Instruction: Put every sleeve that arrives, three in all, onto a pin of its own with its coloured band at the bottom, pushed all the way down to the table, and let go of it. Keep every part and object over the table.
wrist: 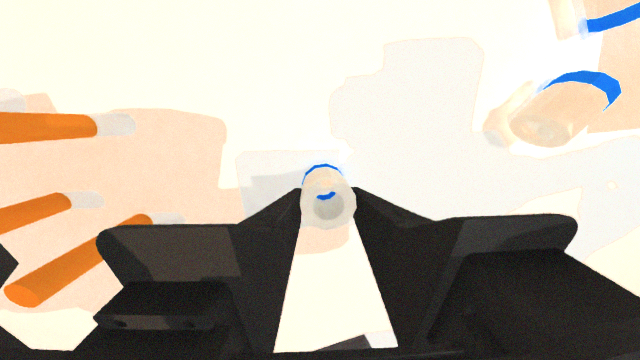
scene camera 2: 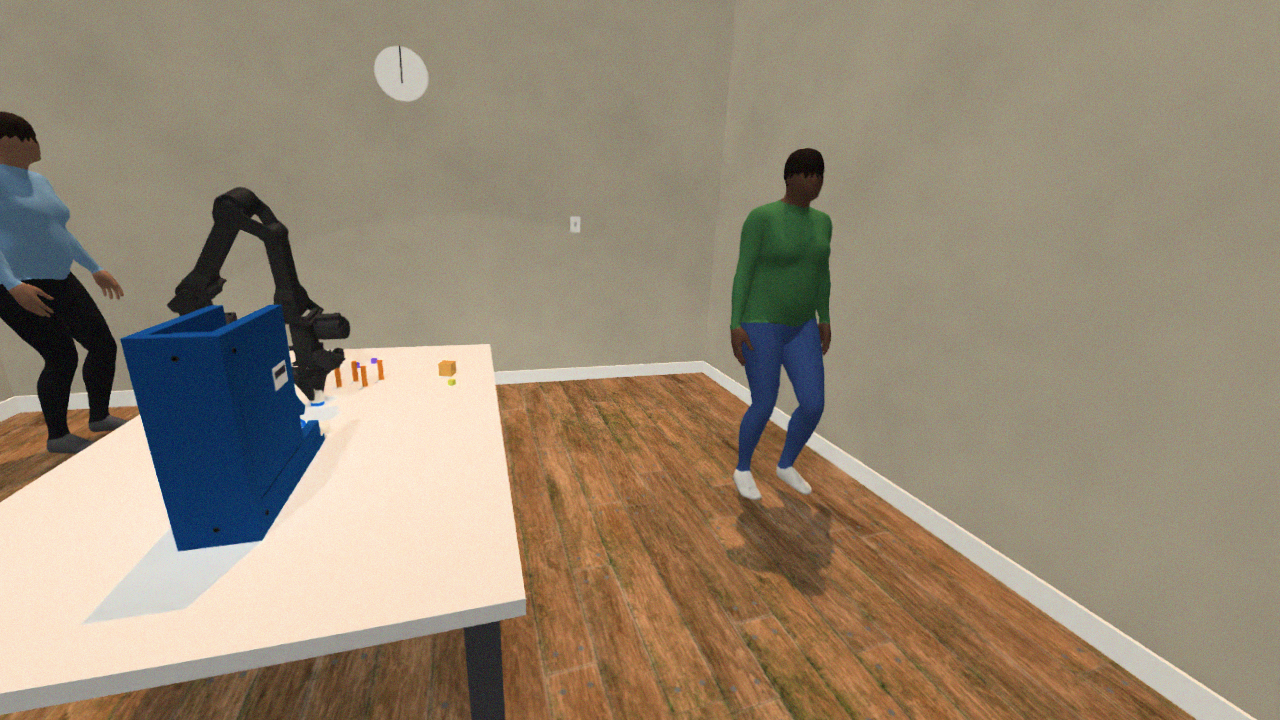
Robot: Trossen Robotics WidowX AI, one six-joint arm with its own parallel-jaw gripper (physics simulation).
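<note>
My gripper [scene camera 2: 316, 397] [wrist: 326, 194] is shut on a whitish, translucent sleeve [wrist: 327, 220]. The sleeve is roughly upright, with its blue band at the lower end, near the table; in the scene view it shows small below the fingertips. Orange pins [scene camera 2: 363, 376] [wrist: 50, 128] stand behind the gripper in the scene view and at the left in the wrist view, apart from the held sleeve. A second sleeve [wrist: 545, 117] with a blue band lies tilted at the right of the wrist view. Part of another blue-banded piece [wrist: 612, 19] shows at its top right corner.
A tall blue dispenser [scene camera 2: 201, 438] stands on the table [scene camera 2: 420, 519] on the near side of the gripper, its low chute close to the fingers. An orange block [scene camera 2: 446, 368] and a small yellow-green object [scene camera 2: 452, 382] lie near the table's right edge. Small purple pieces [scene camera 2: 375, 360] show by the pins.
</note>
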